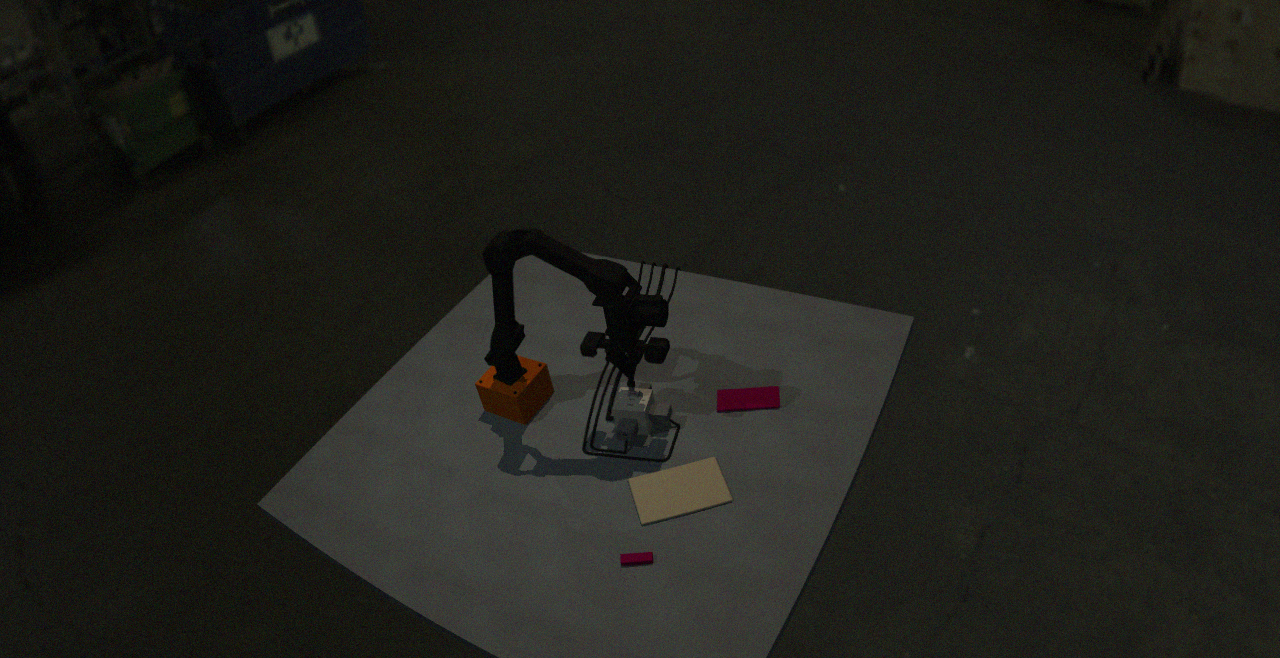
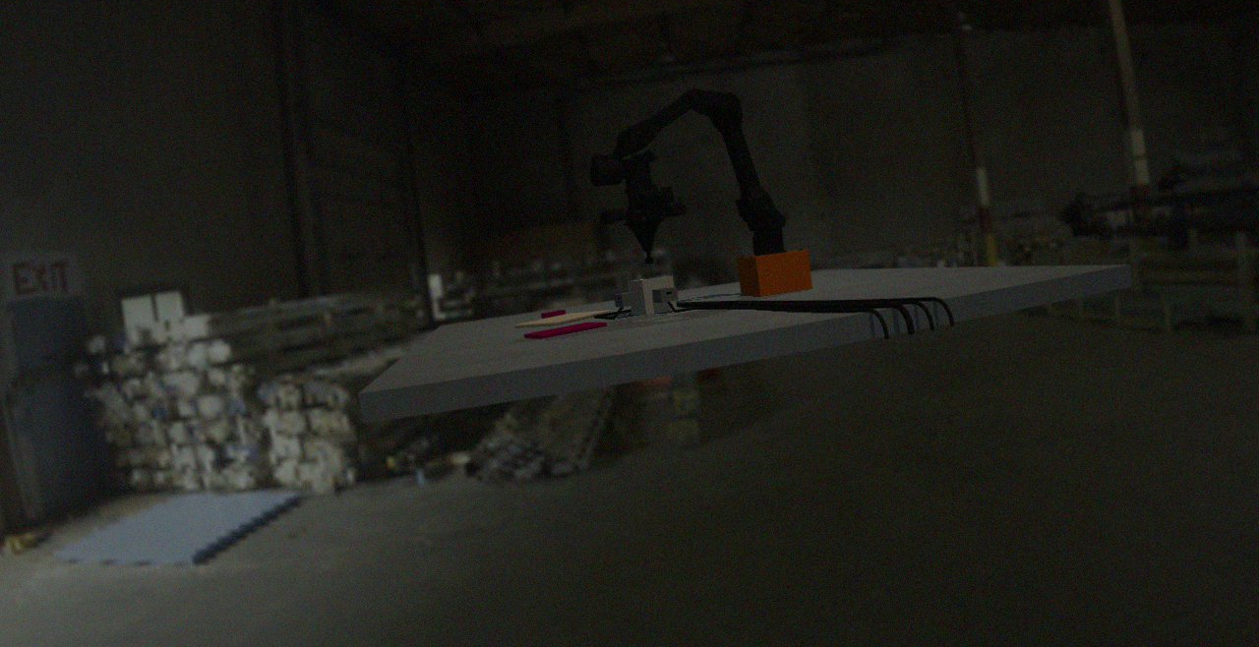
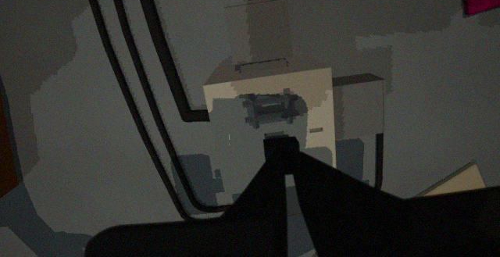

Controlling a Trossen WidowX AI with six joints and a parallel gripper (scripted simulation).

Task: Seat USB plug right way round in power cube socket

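The dark USB plug is 2 cm below my gripper tip. From my gripper tip the other things lie so: beige card 21 cm ahead, 14 cm to the right, 13 cm below; magenta block 20 cm ahead, 17 cm to the left, 13 cm below; USB socket 7 cm below, 1 cm to the left.
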